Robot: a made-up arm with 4 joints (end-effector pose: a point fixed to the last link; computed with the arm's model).
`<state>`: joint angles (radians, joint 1 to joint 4).
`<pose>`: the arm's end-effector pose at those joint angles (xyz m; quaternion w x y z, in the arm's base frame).
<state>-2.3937 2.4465 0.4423 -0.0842</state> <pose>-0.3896 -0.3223 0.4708 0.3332 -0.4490 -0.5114 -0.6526</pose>
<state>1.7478 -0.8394 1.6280 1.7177</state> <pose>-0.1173 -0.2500 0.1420 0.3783 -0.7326 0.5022 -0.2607</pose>
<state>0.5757 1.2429 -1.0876 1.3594</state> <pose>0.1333 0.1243 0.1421 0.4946 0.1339 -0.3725 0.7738</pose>
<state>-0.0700 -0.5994 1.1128 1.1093</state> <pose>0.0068 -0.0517 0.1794 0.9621 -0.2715 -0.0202 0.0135</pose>
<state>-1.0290 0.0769 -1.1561 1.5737</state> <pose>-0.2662 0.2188 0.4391 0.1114 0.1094 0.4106 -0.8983</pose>
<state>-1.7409 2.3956 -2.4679 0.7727</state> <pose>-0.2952 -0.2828 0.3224 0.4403 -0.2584 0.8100 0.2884</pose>
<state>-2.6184 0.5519 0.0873 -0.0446</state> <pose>-0.4214 -0.2861 0.4693 0.1061 0.7381 -0.1811 0.6412</pose>
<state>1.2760 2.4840 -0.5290 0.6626</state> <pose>0.1365 -0.2109 0.1067 0.7356 0.3783 -0.5556 0.0842</pose>
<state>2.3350 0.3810 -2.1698 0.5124</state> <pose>-0.2255 -0.3603 -0.1333 0.6949 0.1353 0.6081 0.3591</pose>
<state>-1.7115 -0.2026 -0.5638 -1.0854</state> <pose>-0.3221 0.0520 0.5237 0.7863 0.5377 -0.2217 0.2082</pose>
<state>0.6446 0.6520 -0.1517 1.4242</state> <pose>0.1407 -0.0111 -0.0195 0.8369 0.1110 -0.0201 0.5356</pose>
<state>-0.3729 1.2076 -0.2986 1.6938</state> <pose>-0.0016 0.1962 0.3655 0.2889 0.3602 -0.5594 0.6884</pose>
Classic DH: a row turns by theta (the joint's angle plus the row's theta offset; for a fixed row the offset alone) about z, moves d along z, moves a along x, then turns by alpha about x. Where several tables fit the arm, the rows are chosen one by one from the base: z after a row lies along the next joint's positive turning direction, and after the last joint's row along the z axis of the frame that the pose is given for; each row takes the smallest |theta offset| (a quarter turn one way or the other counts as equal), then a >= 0, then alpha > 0; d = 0 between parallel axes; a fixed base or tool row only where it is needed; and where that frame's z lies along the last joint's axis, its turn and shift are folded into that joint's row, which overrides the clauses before.
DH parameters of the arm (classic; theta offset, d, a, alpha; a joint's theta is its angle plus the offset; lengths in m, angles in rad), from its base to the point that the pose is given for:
base (fixed): 1.0424 0.2664 -0.2116 -2.1889
joint 1: -0.7891 0.2801 0.1566 -2.3515
joint 2: -0.6168 0.255 0.0489 1.5708
joint 3: -1.4414 0 -0.1356 3.1416
joint 4: -0.2914 0 -0.0157 0
tool (fixed): -2.7208 -0.0887 0 0

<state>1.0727 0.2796 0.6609 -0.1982</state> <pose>-0.0163 -0.2557 -0.0247 0.6851 -0.2843 0.0531 -0.6685</pose>
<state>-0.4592 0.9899 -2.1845 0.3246</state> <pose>-0.2432 0.1847 0.4133 0.0903 0.1690 -0.5796 0.7920</pose>
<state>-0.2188 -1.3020 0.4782 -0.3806</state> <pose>0.0498 -0.0108 0.2525 0.7709 -0.4613 -0.2926 -0.3275</pose>
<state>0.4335 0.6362 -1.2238 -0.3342</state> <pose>0.1079 0.1745 0.0734 0.9429 0.1653 -0.0290 0.2877</pose>
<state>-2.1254 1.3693 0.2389 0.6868</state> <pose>-0.3932 -0.1756 0.5395 0.1492 -0.7738 0.1331 -0.6011</pose>
